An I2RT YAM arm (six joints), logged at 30 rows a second.
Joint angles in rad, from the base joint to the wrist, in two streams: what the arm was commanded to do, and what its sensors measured. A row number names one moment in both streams.
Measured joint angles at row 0:
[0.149, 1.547, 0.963, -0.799, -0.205, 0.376]
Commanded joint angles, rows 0 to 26:
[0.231, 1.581, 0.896, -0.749, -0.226, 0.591]
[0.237, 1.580, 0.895, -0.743, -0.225, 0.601]
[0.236, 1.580, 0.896, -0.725, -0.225, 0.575]
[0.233, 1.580, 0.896, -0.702, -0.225, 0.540]
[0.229, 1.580, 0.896, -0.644, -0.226, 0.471]
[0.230, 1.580, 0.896, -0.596, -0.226, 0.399]
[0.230, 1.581, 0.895, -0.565, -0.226, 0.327]
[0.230, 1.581, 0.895, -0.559, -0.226, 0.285]
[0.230, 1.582, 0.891, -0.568, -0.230, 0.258]
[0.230, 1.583, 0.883, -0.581, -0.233, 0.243]
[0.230, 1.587, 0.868, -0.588, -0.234, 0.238]
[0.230, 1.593, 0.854, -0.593, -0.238, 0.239]
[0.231, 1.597, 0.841, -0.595, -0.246, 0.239]
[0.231, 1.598, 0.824, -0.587, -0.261, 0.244]
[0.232, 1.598, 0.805, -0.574, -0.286, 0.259]
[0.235, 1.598, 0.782, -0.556, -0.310, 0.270]
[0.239, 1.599, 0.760, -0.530, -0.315, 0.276]
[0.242, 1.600, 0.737, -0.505, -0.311, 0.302]
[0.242, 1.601, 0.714, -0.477, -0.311, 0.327]
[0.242, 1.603, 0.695, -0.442, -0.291, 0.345]
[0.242, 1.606, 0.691, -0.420, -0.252, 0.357]
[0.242, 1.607, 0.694, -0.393, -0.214, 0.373]
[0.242, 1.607, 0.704, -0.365, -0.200, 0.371]
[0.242, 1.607, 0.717, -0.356, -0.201, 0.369]
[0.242, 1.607, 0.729, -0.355, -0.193, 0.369]
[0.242, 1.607, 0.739, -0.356, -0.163, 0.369]
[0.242, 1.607, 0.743, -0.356, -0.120, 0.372]
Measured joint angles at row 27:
[0.238, 1.587, 0.717, -0.358, -0.230, 0.355]
